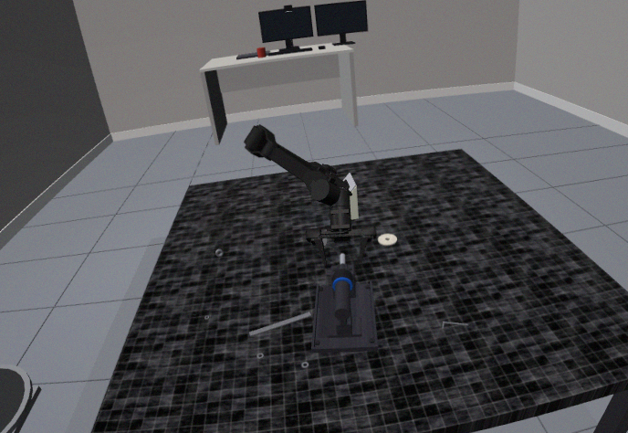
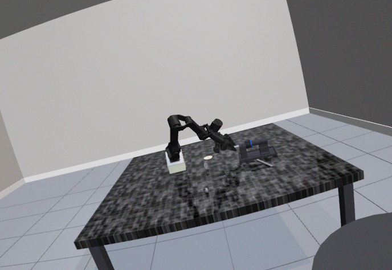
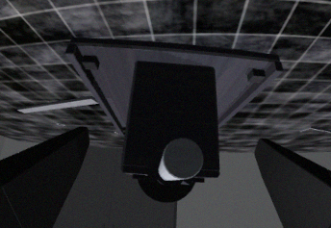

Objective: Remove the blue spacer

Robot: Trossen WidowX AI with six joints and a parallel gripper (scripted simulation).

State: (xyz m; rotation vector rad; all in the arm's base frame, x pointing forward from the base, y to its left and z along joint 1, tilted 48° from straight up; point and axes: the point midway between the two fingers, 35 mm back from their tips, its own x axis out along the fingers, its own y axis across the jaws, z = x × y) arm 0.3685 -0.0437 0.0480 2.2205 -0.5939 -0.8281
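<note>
My gripper tip is 40 mm short of the grey shaft, 10 mm to the left of it and 10 mm below it. Also, from my gripper tip: white disc (180 mm behind, 170 mm to the left, 60 mm below); blue spacer (90 mm ahead, 20 mm to the right, 10 mm above); bent key (210 mm ahead, 220 mm to the left, 70 mm below).
</note>
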